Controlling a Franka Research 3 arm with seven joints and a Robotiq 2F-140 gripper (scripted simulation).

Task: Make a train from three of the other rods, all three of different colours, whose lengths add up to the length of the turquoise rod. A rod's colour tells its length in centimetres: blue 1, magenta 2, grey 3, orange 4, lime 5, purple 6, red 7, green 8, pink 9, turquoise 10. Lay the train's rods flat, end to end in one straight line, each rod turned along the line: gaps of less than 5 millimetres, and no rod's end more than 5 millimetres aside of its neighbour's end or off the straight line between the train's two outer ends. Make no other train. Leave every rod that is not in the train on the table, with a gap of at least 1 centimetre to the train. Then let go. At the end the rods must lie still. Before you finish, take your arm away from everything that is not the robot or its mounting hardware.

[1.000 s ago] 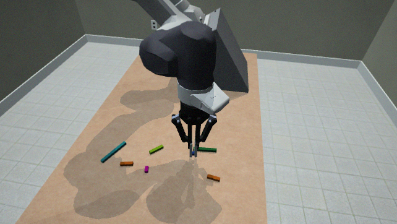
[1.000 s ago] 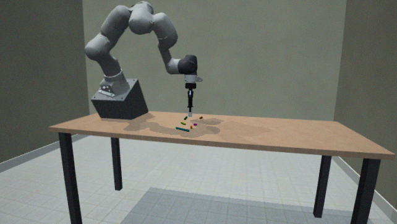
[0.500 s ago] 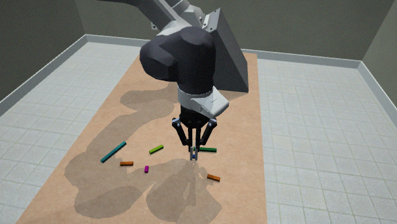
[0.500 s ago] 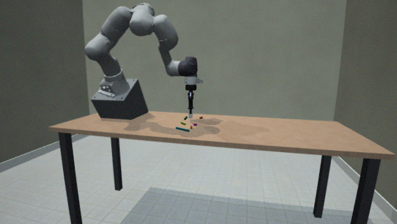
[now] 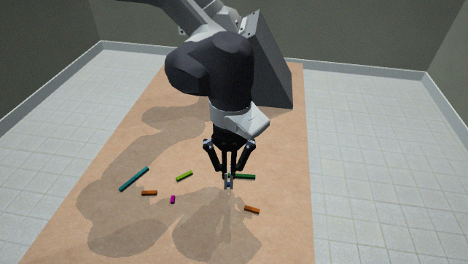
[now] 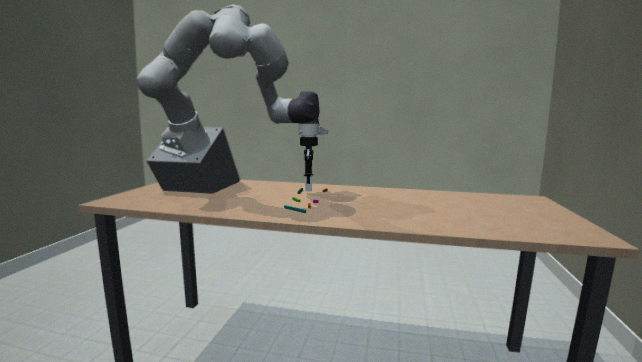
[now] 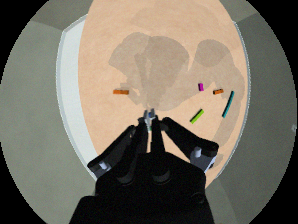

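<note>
My hand is 3 cm above the blue rod. From my hand the other things lie so: green rod: 5 cm behind, 3 cm to the left, 4 cm below; magenta rod: 8 cm ahead, 13 cm to the right, 4 cm below; lime rod: 13 cm to the right, 4 cm below.
</note>
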